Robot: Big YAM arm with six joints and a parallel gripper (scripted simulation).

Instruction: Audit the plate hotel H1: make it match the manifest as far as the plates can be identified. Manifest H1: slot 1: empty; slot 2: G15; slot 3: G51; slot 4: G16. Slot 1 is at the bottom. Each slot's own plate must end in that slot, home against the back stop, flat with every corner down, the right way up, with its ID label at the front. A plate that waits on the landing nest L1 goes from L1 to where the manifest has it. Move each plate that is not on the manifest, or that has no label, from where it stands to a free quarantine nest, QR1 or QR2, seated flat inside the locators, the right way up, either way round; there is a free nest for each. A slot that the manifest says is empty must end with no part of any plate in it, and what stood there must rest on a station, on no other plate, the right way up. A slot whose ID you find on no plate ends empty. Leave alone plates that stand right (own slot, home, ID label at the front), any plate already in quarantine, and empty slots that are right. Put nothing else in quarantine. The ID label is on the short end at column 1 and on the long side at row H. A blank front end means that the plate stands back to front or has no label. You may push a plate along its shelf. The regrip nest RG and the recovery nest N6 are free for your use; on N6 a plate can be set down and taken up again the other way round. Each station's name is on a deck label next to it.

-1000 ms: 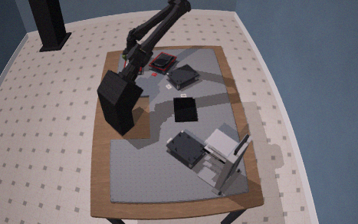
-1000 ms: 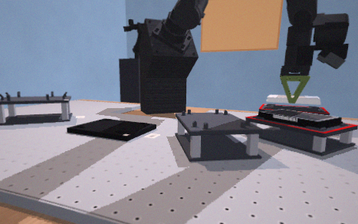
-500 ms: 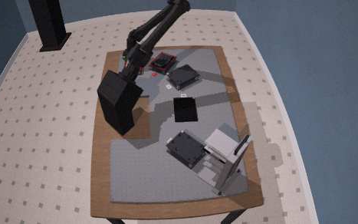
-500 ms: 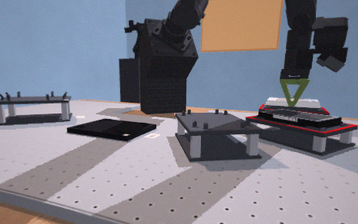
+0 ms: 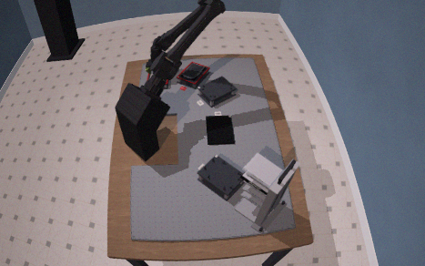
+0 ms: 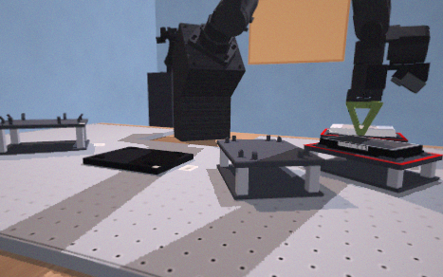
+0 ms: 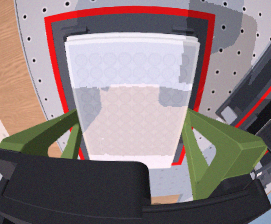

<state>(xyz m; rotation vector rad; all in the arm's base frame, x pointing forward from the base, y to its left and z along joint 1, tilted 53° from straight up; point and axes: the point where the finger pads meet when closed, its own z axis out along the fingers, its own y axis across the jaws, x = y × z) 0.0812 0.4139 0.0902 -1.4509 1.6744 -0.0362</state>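
The red-edged quarantine nest is 1 cm below my hand. Round my hand: flat black pad: 36 cm ahead, 34 cm to the right, 4 cm below; then h1 deck label: 54 cm ahead, 61 cm to the right, 5 cm below; then dark plate: 20 cm ahead, 3 cm to the left.
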